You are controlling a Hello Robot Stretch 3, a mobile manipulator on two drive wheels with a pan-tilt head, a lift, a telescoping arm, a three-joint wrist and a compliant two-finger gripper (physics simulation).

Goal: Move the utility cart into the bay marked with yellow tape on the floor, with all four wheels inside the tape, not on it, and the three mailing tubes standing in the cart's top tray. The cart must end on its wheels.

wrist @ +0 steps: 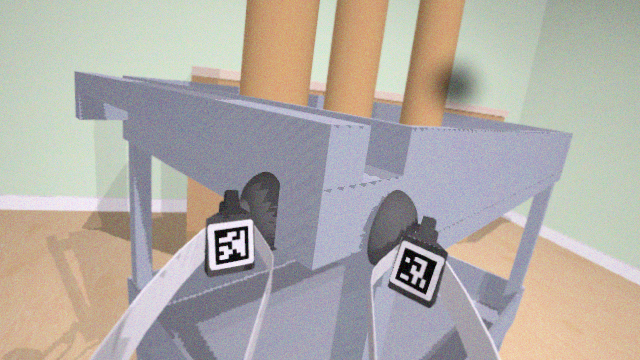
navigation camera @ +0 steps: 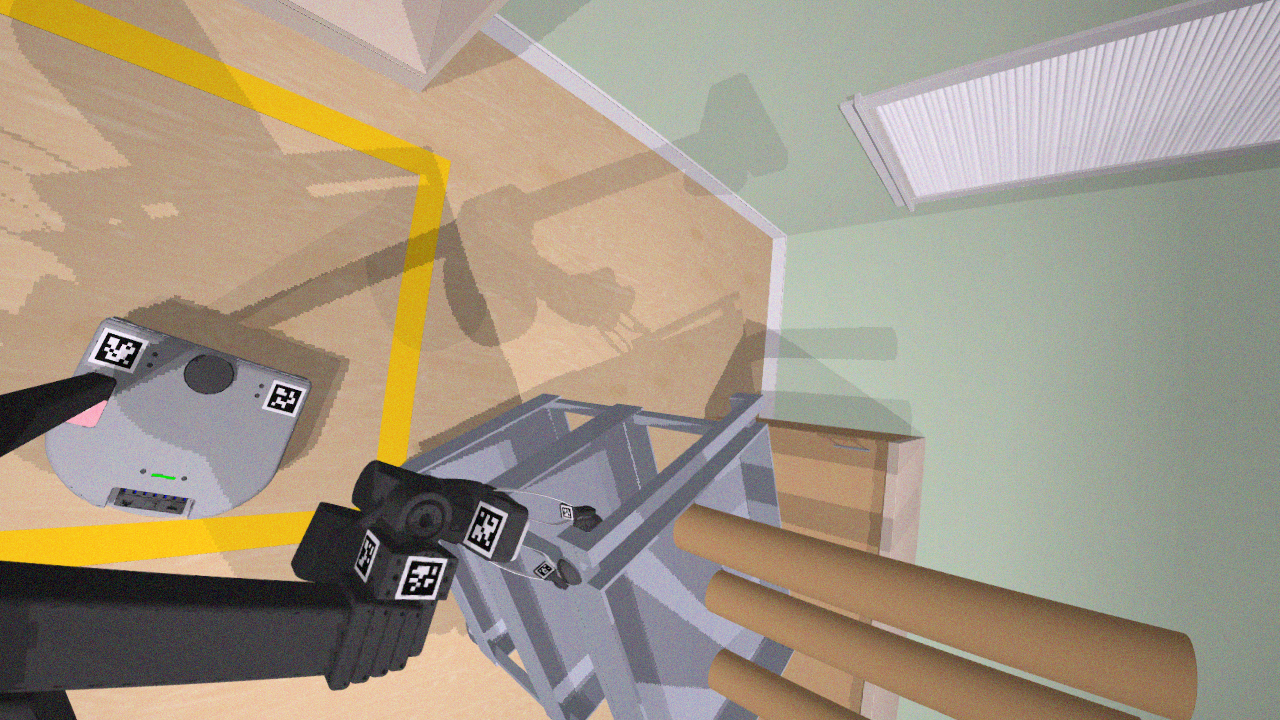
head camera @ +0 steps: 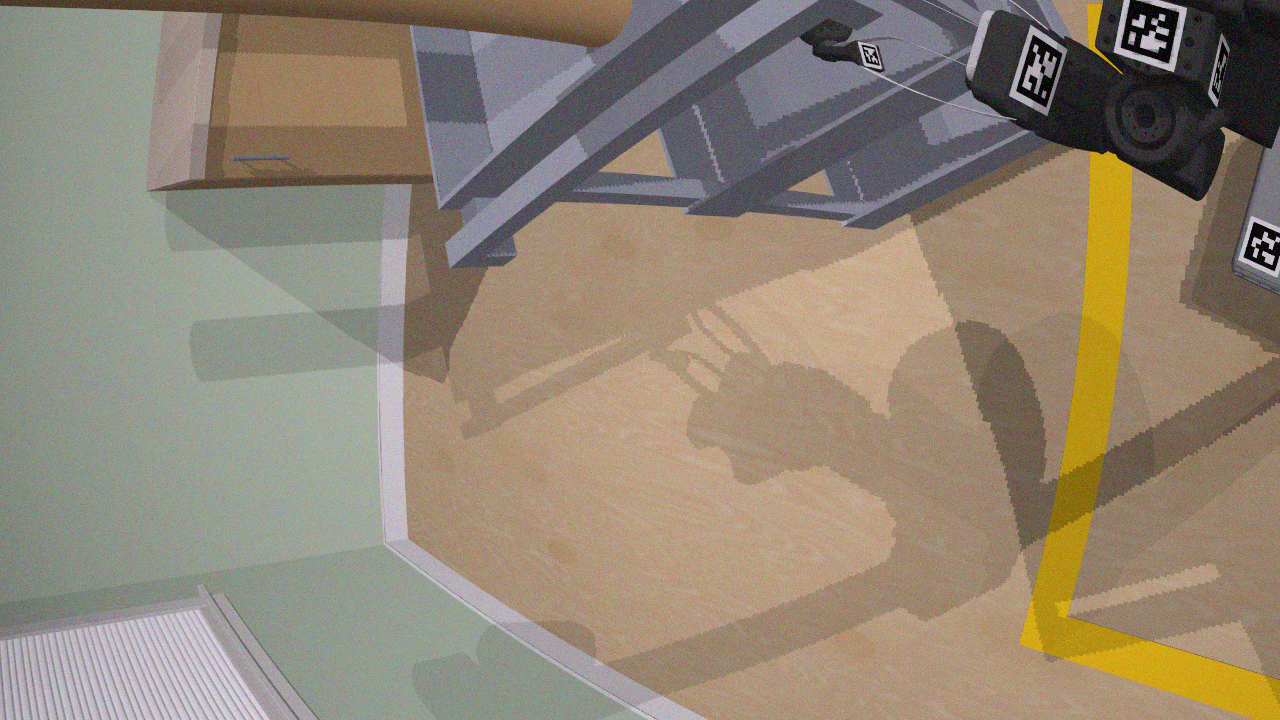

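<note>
The blue-grey utility cart (head camera: 572, 152) (navigation camera: 666, 461) (wrist: 280, 145) stands upright; its wheels do not show. Three brown mailing tubes (navigation camera: 939, 595) (wrist: 280, 50) stand in its top tray; part of one tube (head camera: 313, 19) crosses the top left of the head view. My gripper (navigation camera: 575, 545) (wrist: 328, 209) is shut on a top corner of the cart, one pad on each side of the corner. The yellow tape (head camera: 1105, 268) (navigation camera: 416, 268) marks the bay. The visible part of the cart is outside the near tape side, close to it; its lower end is partly hidden behind my wrist.
My base (navigation camera: 205, 429) stands within the tape outline. A wooden cabinet (head camera: 304, 89) (navigation camera: 832, 483) stands behind the cart by the green wall (head camera: 179, 429) (navigation camera: 1074, 313). A pale box-shaped piece (navigation camera: 384, 26) stands beyond the far tape. A ribbed white panel (head camera: 116, 667) (navigation camera: 1074, 98) is on the wall.
</note>
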